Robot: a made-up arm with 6 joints.
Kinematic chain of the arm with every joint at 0, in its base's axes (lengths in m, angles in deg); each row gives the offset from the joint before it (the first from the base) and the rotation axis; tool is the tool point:
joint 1: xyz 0 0 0.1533 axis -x
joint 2: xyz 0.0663 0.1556 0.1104 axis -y
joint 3: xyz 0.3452 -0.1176 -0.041 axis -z
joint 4: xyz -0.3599 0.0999 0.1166 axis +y
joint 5: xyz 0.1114 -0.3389 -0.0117 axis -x
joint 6: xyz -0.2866 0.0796 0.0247 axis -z
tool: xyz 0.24 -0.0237 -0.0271
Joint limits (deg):
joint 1: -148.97..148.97
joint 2: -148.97..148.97
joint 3: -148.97..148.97
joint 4: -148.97..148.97
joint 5: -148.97..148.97
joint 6: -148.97..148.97
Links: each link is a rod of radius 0.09 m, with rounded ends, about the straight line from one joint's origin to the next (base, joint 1, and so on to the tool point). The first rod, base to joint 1, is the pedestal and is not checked.
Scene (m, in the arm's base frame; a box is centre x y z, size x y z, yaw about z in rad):
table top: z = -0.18
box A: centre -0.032 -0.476 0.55 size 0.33 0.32 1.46 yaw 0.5
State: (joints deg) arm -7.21 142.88 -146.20 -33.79 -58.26 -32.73
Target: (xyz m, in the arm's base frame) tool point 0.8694 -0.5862 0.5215
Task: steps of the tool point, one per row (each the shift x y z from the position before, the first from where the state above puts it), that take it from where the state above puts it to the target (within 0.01 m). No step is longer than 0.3 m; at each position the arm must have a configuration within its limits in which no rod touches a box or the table.
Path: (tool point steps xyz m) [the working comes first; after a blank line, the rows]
Joints at the target: -42.42 28.35 -146.80 -67.73 -74.54 -71.77
Straight joint move there: touches box A.

1: 0.0831 0.0076 0.1830
2: 0.1258 0.0336 0.1608
3: 0.1627 0.0534 0.1249
4: 0.1910 0.0645 0.0783
5: 0.2082 0.0642 0.0247
6: 0.0938 -0.2351 -0.0024
7: 0.0958 -0.2248 -0.0716
8: 0.0958 -0.1927 -0.1349
9: 0.0938 -0.1415 -0.1856
10: 0.1298 -0.0010 -0.0458
11: 0.1364 0.0344 -0.0645
12: 0.1275 0.0757 -0.0803

